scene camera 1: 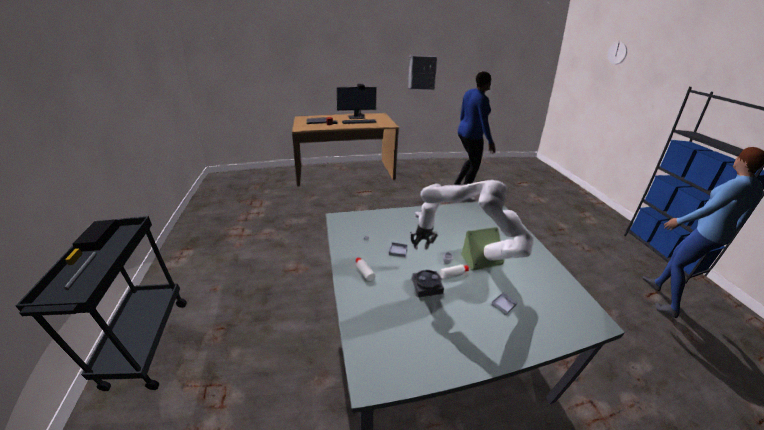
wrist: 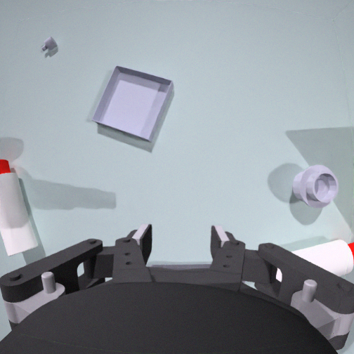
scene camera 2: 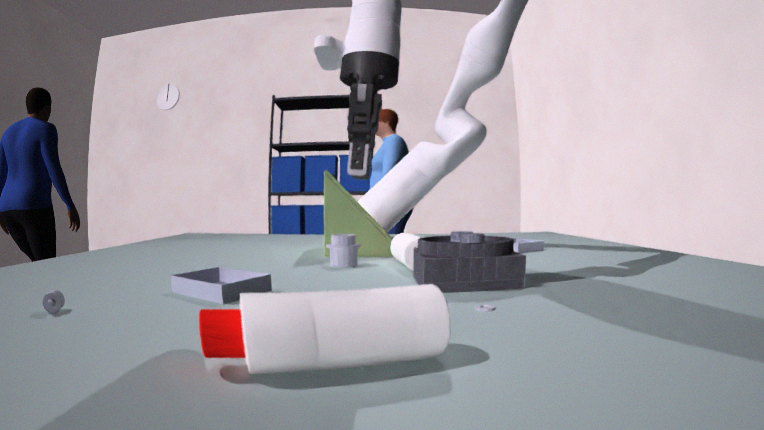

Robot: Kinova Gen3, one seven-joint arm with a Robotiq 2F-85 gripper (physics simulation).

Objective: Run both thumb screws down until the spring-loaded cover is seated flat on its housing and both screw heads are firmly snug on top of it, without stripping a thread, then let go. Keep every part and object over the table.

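Frame: origin at the arm's base, x left, y up, z ahead, level; metres.
Seen in the pictures: gripper, fingertip midpoint: (scene camera 1: pixel 420 248) (scene camera 2: pixel 358 177); arm's base at its link origin: (scene camera 1: pixel 491 252) (scene camera 2: pixel 371 218).
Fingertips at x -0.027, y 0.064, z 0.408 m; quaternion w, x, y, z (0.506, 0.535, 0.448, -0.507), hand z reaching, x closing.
Offsets run from my fingertips to a thing's middle.
The dark housing @[dz -0.005, dx +0.136, dy -0.104 m] (scene camera 1: pixel 429 291) (scene camera 2: pixel 470 274) stands on the table. The round dark cover (scene camera 1: pixel 428 284) (scene camera 2: pixel 465 246) sits on top of it; how flat it is seated is too small to tell. Two light grey screw heads, one on the left (scene camera 1: pixel 422 277) and one on the right (scene camera 1: pixel 434 276), show side by side inside the cover's rim. In the scene camera 2 view they overlap and stand slightly above the rim. My gripper (scene camera 1: pixel 422 246) (scene camera 2: pixel 359 174) (wrist: pixel 180 236) is partly open with nothing between the fingers. It points down, high above the table, behind the housing in the scene camera 1 view and apart from it.
One white bottle @[dz +0.279, dx -0.023, dy -0.107 m] (scene camera 1: pixel 365 269) (scene camera 2: pixel 347 328) (wrist: pixel 15 215) lies left of the housing, another @[dz -0.172, dx +0.083, dy -0.107 m] (scene camera 1: pixel 453 271) (wrist: pixel 320 260) close at its right. A tray @[dz +0.065, dx -0.163, dy -0.122 m] (scene camera 1: pixel 397 249) (wrist: pixel 132 102), a stepped cylinder @[dz -0.176, dx -0.025, dy -0.107 m] (scene camera 2: pixel 343 253) (wrist: pixel 316 186), a small knob @[dz +0.222, dx -0.302, dy -0.122 m] (scene camera 2: pixel 53 302) (wrist: pixel 49 44) and a green wedge (scene camera 1: pixel 479 248) stand around.
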